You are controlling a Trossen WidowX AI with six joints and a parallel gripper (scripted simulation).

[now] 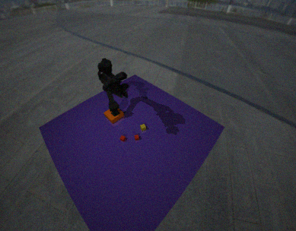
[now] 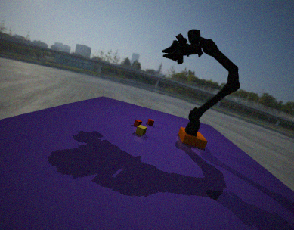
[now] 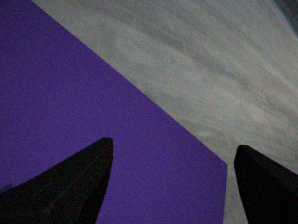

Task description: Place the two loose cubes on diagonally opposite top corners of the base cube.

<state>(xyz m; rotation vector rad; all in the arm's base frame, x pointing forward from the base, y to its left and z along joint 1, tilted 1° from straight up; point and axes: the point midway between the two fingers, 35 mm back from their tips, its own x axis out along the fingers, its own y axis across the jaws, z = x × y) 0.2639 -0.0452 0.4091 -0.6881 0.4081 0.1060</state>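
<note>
The yellow base cube is 430 mm below my gripper tip and 130 mm to the left of it.
</note>
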